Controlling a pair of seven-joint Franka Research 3 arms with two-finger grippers.
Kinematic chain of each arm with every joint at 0, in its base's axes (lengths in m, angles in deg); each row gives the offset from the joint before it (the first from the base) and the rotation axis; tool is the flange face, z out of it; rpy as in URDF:
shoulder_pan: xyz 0 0 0.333 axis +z
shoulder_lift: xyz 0 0 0 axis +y
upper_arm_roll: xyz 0 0 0.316 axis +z
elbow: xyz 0.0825 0 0 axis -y
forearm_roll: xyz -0.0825 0 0.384 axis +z
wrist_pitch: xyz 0 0 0 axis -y
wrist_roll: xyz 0.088 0 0 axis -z
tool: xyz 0 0 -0.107 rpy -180 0 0
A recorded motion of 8 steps. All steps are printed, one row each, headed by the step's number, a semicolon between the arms.
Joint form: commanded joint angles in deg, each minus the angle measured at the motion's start. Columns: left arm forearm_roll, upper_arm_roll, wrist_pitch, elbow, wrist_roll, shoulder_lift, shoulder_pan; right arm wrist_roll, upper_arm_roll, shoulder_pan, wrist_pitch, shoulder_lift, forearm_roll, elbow.
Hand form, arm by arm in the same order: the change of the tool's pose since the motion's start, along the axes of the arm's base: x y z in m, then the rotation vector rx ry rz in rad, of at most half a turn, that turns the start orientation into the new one. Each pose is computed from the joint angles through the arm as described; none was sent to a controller.
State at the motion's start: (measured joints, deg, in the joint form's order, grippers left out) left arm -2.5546 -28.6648 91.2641 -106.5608 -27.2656 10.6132 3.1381; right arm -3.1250 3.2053 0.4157 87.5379 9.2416 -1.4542 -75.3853
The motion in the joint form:
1: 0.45 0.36 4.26 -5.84 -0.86 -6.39 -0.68; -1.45 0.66 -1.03 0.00 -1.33 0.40 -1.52
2: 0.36 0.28 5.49 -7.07 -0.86 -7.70 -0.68; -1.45 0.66 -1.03 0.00 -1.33 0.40 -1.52
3: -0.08 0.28 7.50 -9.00 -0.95 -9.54 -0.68; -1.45 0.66 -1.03 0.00 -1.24 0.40 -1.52
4: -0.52 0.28 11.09 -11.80 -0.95 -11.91 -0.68; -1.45 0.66 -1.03 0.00 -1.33 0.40 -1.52
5: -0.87 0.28 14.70 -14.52 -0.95 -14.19 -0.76; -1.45 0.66 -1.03 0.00 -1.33 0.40 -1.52
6: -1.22 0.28 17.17 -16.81 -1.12 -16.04 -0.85; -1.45 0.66 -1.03 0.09 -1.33 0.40 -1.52
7: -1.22 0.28 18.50 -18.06 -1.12 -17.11 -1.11; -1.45 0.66 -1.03 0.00 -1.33 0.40 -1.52
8: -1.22 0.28 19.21 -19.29 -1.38 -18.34 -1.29; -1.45 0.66 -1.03 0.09 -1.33 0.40 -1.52
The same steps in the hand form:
1: -0.0225 0.0012 0.0128 0.0315 -0.0913 0.0057; -0.0068 -0.0035 0.0015 0.0058 0.0039 0.0196
2: -0.0268 0.0011 0.0152 0.0314 -0.1136 0.0061; -0.0068 -0.0035 0.0015 0.0058 0.0039 0.0196
3: -0.0327 0.0016 0.0172 0.0274 -0.1441 0.0131; -0.0063 -0.0035 0.0005 0.0058 0.0055 0.0196
4: -0.0393 0.0025 0.0181 0.0184 -0.1953 0.0207; -0.0068 -0.0035 0.0015 0.0058 0.0039 0.0196
5: -0.0458 0.0033 0.0189 0.0098 -0.2472 0.0263; -0.0068 -0.0035 0.0015 0.0058 0.0039 0.0196
6: -0.0524 0.0045 0.0182 0.0070 -0.2807 0.0333; -0.0066 -0.0035 0.0016 0.0058 0.0024 0.0196
7: -0.0569 0.0040 0.0182 0.0069 -0.3010 0.0301; -0.0068 -0.0035 0.0015 0.0058 0.0039 0.0196
8: -0.0625 0.0046 0.0188 0.0128 -0.3149 0.0318; -0.0066 -0.0035 0.0016 0.0058 0.0024 0.0196

